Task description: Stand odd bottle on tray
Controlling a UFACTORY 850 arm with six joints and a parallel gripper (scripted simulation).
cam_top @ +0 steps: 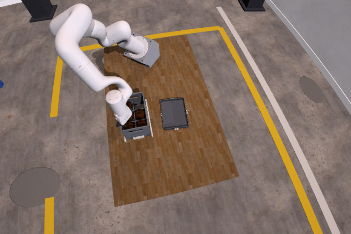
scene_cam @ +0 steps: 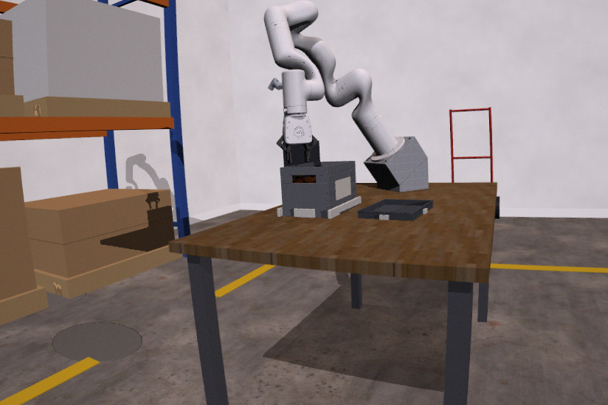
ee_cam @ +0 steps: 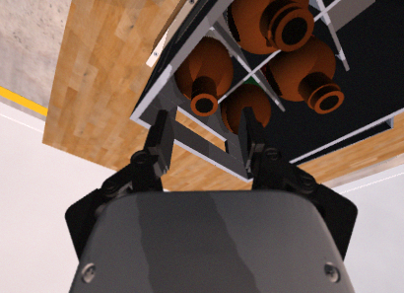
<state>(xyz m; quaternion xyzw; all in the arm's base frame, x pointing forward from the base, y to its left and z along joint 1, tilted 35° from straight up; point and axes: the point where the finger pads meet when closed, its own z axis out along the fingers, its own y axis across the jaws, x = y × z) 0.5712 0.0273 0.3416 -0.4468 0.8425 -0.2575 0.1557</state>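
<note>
Right now the bottle is 12 cm below my hand. Round my hand: grey divided crate (12 cm below, 9 cm behind, 4 cm to the left); then grey tray (33 cm to the left, 19 cm below, 11 cm behind).
</note>
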